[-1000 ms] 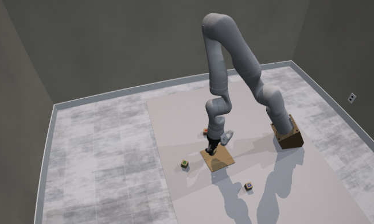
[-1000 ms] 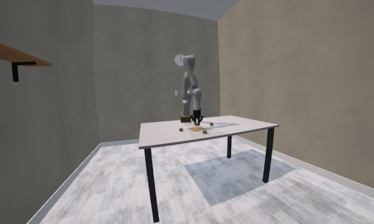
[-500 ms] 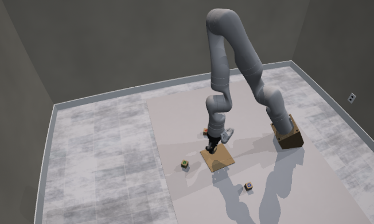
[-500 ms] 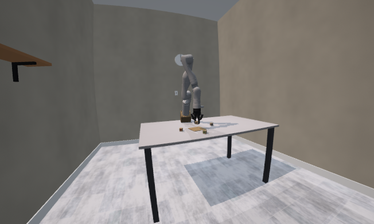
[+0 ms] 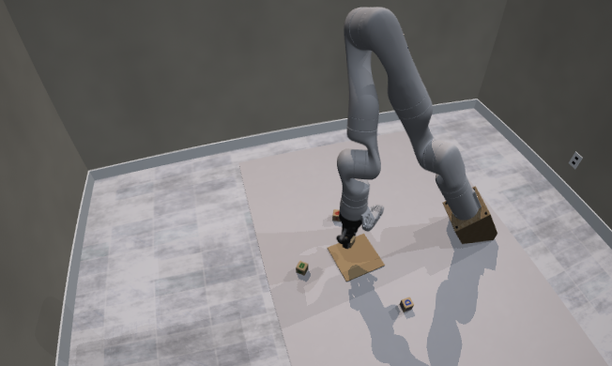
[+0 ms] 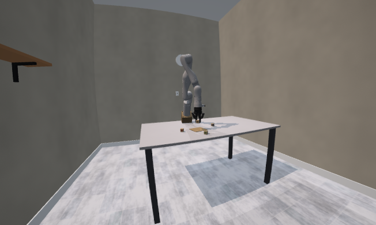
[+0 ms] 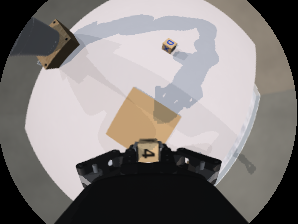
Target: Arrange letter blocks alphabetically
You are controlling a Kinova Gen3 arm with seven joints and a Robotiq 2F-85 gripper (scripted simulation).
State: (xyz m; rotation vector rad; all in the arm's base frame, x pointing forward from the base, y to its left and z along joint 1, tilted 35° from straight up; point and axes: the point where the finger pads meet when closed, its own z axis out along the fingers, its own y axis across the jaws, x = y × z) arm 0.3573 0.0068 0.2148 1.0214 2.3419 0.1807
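Now: hand 9 cm above the tan mat, 3 cm past it and 1 cm to the right of it. Round my hand: block: right at my hand.
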